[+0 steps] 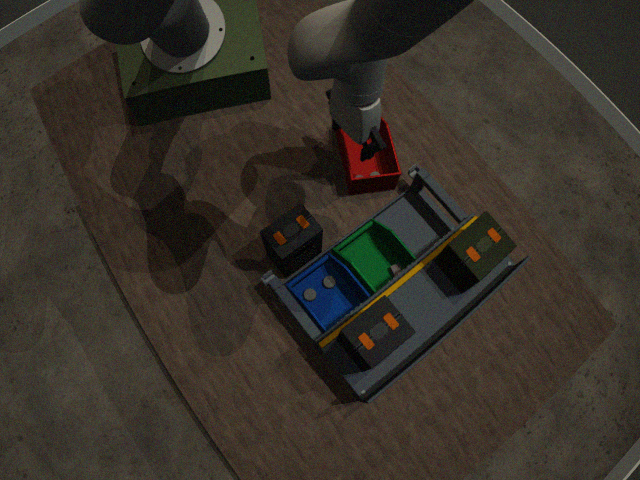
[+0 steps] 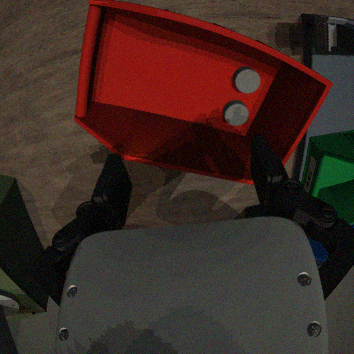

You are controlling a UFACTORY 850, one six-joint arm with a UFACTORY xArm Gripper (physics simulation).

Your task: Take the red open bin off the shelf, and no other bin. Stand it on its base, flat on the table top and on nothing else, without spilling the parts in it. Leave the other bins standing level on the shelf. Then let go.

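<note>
The red open bin (image 1: 373,184) (image 2: 165,65) stands on its base on the table top (image 1: 289,129), off the shelf (image 1: 408,222) (image 2: 332,95), with a small gap to the shelf's corner. Two round grey parts (image 2: 247,80) (image 2: 236,113) lie inside it, near one end. The green bin (image 1: 369,253) (image 2: 332,170) and the blue bin (image 1: 330,304) (image 2: 318,252) sit side by side on the shelf, with parts inside. My gripper (image 1: 373,147) (image 2: 186,160) is open and empty, with its fingers over one long side of the red bin. Their exact height is unclear.
A dark box (image 1: 292,248) with orange latches stands on the table beside the shelf's blue-bin end. A dark case (image 1: 379,330) and an olive case (image 1: 483,242) are on the shelf's other side, past the yellow strip (image 1: 408,275). The green robot base (image 1: 201,98) (image 2: 20,245) is behind.
</note>
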